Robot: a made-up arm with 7 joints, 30 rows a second.
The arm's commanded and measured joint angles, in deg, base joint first. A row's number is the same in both.
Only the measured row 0 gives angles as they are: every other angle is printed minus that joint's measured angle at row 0.
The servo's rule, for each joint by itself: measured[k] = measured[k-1] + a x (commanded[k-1-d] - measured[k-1]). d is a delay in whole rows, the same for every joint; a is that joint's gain. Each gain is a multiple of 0.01, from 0.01 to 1. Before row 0 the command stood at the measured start. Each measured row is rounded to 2 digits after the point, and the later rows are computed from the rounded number. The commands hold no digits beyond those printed.
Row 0, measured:
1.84 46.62 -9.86 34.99 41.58 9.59 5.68
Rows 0 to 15, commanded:
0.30 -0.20 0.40 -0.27 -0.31 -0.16 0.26
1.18 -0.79 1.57 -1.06 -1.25 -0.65 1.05
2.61 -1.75 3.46 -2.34 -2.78 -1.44 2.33
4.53 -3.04 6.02 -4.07 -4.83 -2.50 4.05
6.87 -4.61 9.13 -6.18 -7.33 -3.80 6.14
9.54 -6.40 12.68 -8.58 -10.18 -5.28 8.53
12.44 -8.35 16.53 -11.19 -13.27 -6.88 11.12
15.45 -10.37 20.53 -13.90 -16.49 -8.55 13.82
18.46 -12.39 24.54 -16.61 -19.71 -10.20 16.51
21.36 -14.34 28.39 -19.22 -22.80 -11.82 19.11
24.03 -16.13 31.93 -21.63 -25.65 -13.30 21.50
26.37 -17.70 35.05 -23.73 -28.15 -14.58 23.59
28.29 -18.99 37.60 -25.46 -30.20 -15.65 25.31
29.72 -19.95 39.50 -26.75 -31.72 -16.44 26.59
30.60 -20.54 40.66 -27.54 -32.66 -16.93 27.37
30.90 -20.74 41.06 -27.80 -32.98 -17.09 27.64
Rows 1 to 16, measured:
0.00 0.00 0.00 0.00 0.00 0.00 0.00
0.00 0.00 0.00 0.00 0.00 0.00 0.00
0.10 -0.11 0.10 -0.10 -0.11 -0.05 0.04
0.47 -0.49 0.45 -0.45 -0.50 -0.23 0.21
1.20 -1.20 1.17 -1.13 -1.28 -0.59 0.57
2.33 -2.23 2.33 -2.19 -2.49 -1.16 1.16
3.87 -3.56 3.96 -3.63 -4.14 -1.95 2.01
5.80 -5.15 6.05 -5.41 -6.19 -2.95 3.12
8.06 -6.94 8.57 -7.49 -8.60 -4.13 4.48
10.57 -8.86 11.44 -9.80 -11.28 -5.46 6.07
13.25 -10.84 14.58 -12.25 -14.15 -6.88 7.84
16.01 -12.80 17.89 -14.76 -17.09 -8.36 9.76
18.74 -14.66 21.26 -17.23 -20.00 -9.84 11.76
21.33 -16.36 24.57 -19.57 -22.77 -11.26 13.77
23.70 -17.83 27.70 -21.69 -25.30 -12.58 15.73
25.75 -19.02 30.53 -23.51 -27.48 -13.74 17.58
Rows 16 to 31, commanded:
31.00 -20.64 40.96 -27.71 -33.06 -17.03 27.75
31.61 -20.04 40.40 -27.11 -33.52 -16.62 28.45
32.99 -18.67 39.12 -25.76 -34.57 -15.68 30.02
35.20 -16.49 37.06 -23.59 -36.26 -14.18 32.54
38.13 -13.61 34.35 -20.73 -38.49 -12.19 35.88
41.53 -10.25 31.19 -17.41 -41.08 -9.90 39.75
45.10 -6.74 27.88 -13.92 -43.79 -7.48 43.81
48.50 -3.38 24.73 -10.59 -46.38 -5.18 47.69
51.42 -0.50 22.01 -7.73 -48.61 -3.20 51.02
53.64 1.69 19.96 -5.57 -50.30 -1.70 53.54
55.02 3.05 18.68 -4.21 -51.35 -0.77 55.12
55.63 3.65 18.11 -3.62 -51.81 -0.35 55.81
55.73 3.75 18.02 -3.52 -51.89 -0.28 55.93
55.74 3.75 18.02 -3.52 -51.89 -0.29 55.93
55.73 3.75 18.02 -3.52 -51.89 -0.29 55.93
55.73 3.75 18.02 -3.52 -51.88 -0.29 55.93
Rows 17 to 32, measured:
27.40 -19.87 32.96 -24.96 -29.24 -14.70 19.24
28.59 -20.36 34.90 -25.98 -30.51 -15.42 20.67
29.41 -20.52 36.35 -26.60 -31.38 -15.90 21.87
30.16 -20.25 37.32 -26.78 -32.11 -16.12 22.99
31.12 -19.37 37.75 -26.41 -32.95 -15.99 24.19
32.51 -17.76 37.58 -25.39 -34.08 -15.45 25.61
34.42 -15.44 36.80 -23.71 -35.58 -14.47 27.36
36.84 -12.53 35.45 -21.44 -37.45 -13.10 29.47
39.65 -9.29 33.63 -18.73 -39.61 -11.41 31.91
42.66 -5.98 31.49 -15.80 -41.91 -9.54 34.59
45.64 -2.91 29.21 -12.89 -44.19 -7.64 37.38
48.36 -0.33 26.99 -10.25 -46.27 -5.86 40.13
50.62 1.56 25.00 -8.08 -48.00 -4.33 42.68
52.32 2.73 23.35 -6.47 -49.30 -3.14 44.91
53.48 3.30 22.07 -5.41 -50.18 -2.28 46.78
54.25 3.55 21.10 -4.73 -50.76 -1.68 48.34

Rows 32 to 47, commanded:
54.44 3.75 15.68 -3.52 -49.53 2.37 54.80
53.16 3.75 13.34 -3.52 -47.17 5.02 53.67
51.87 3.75 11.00 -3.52 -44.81 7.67 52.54
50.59 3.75 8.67 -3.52 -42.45 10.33 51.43
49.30 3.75 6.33 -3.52 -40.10 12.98 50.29
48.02 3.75 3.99 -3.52 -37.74 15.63 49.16
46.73 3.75 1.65 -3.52 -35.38 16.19 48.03
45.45 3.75 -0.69 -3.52 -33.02 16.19 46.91
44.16 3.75 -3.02 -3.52 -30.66 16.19 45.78
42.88 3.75 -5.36 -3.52 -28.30 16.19 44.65
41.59 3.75 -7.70 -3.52 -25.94 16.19 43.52
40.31 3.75 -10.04 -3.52 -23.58 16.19 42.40
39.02 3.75 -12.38 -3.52 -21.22 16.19 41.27
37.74 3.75 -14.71 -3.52 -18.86 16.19 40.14
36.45 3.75 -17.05 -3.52 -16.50 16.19 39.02
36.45 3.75 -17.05 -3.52 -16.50 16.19 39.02
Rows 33 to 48, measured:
54.75 3.66 20.36 -4.29 -51.14 -1.26 49.63
55.08 3.71 19.80 -4.01 -51.39 -0.97 50.70
54.86 3.73 18.81 -3.83 -50.76 0.03 51.40
54.28 3.74 17.50 -3.72 -49.54 1.53 51.79
53.46 3.75 15.94 -3.65 -47.93 3.37 51.92
52.48 3.75 14.20 -3.60 -46.07 5.46 51.84
51.40 3.75 12.31 -3.57 -44.04 7.72 51.58
50.25 3.75 10.31 -3.55 -41.90 10.09 51.17
49.05 3.75 8.23 -3.54 -39.68 11.92 50.64
47.83 3.75 6.09 -3.53 -37.42 13.20 50.01
46.58 3.75 3.90 -3.53 -35.12 14.10 49.29
45.32 3.75 1.68 -3.53 -32.80 14.73 48.50
44.05 3.75 -0.57 -3.53 -30.47 15.17 47.65
42.78 3.75 -2.84 -3.53 -28.13 15.48 46.76
41.50 3.75 -5.13 -3.53 -25.78 15.69 45.83
40.22 3.75 -7.43 -3.53 -23.43 15.84 44.86

